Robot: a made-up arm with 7 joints. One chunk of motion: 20 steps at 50 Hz.
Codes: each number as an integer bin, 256 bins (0 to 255) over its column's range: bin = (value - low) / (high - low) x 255, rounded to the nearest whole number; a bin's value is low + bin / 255 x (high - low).
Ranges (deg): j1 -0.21..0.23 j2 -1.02..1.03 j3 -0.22..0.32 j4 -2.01..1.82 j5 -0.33..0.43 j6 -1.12..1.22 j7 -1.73..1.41
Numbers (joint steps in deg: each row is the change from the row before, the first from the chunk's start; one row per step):
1: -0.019 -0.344 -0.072 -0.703 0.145 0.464 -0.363
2: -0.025 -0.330 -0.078 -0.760 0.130 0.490 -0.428
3: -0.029 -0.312 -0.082 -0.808 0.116 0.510 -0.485
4: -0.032 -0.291 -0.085 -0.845 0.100 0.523 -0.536
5: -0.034 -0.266 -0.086 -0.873 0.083 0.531 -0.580
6: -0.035 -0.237 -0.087 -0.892 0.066 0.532 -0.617
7: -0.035 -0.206 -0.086 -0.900 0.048 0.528 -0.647
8: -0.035 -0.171 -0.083 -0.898 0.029 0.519 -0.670
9: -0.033 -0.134 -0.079 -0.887 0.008 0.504 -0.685
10: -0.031 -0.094 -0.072 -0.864 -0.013 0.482 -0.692
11: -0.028 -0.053 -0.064 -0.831 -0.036 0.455 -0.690
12: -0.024 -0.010 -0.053 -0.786 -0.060 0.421 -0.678
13: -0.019 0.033 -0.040 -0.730 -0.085 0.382 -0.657
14: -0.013 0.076 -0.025 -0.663 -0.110 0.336 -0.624
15: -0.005 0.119 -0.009 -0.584 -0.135 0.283 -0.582
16: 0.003 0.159 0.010 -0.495 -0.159 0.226 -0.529
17: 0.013 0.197 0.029 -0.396 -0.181 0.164 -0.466
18: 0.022 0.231 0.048 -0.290 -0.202 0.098 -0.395
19: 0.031 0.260 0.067 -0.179 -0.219 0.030 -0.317
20: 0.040 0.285 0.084 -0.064 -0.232 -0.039 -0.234
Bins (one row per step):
1: 111 84 70 87 159 173 111
2: 107 86 67 83 154 175 106
3: 105 88 65 80 150 178 101
4: 103 91 64 78 144 179 97
5: 102 94 63 76 139 180 93
6: 101 97 63 74 133 180 90
7: 101 101 63 74 127 180 88
8: 101 106 65 74 120 179 86
9: 103 110 67 75 113 177 85
10: 104 115 70 76 106 175 84
11: 105 120 74 78 99 172 84
12: 108 126 79 81 91 168 85
13: 111 131 85 85 82 164 87
14: 114 136 92 90 74 159 90
15: 119 142 100 95 65 153 93
16: 123 147 109 101 57 147 98
17: 129 151 118 107 50 140 103
18: 134 156 127 115 43 133 108
19: 140 159 136 122 37 125 115
20: 145 162 144 130 33 118 121

